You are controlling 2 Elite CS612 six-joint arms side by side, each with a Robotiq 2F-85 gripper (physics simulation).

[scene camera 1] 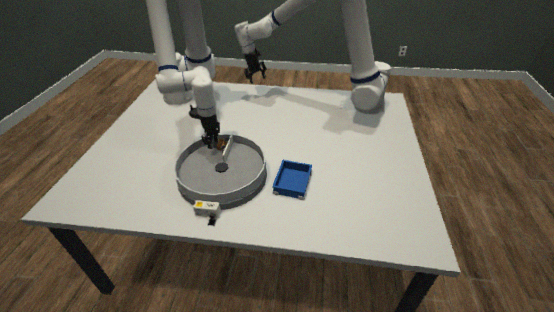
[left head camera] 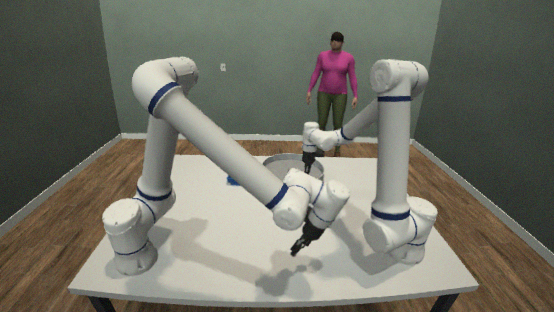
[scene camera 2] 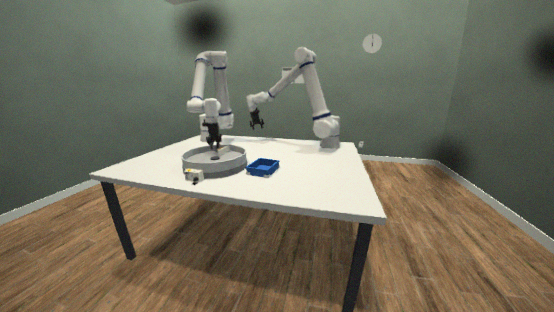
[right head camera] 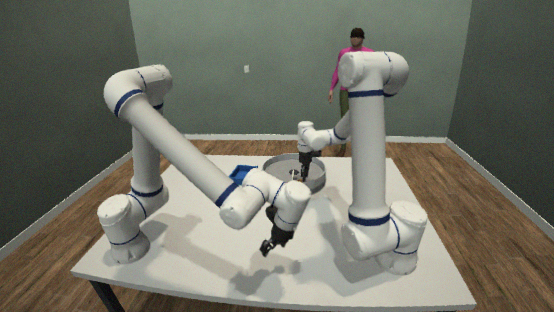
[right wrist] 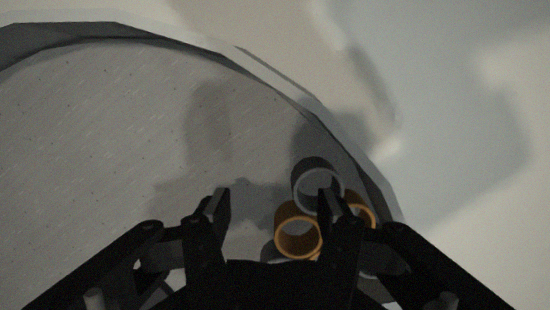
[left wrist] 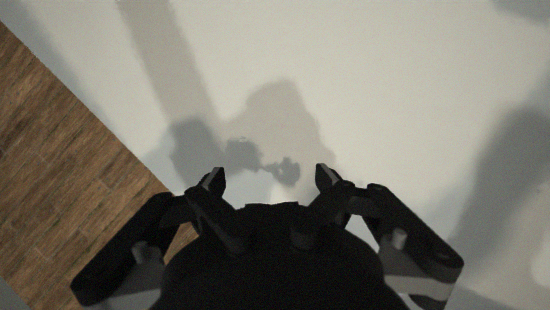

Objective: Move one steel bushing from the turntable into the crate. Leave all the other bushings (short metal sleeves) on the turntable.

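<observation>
The grey round turntable (scene camera 1: 220, 196) (scene camera 2: 229, 167) carries upright bushings near its wall. In the right wrist view a steel bushing (right wrist: 298, 175) stands beside two bronze ones (right wrist: 281, 215) (right wrist: 369, 212); others are partly hidden behind the gripper. My right gripper (right wrist: 273, 202) (scene camera 1: 211, 143) (scene camera 2: 214, 146) is open and empty, low over the turntable. Its picture-right finger overlaps the steel bushing's opening; whether it touches is unclear. The blue crate (scene camera 1: 287, 191) (scene camera 2: 257, 172) stands right of the turntable in scene camera 1. My left gripper (left wrist: 270, 174) (scene camera 1: 256, 78) is open and empty, above the table's far side there.
A pale upright divider (scene camera 1: 227, 149) stands on the turntable beside the bushings. A small white box with a yellow label (scene camera 1: 206, 208) (scene camera 2: 194, 175) sits at the turntable's near side in the scene views. A person (left head camera: 336, 70) stands beyond the table in the left head view.
</observation>
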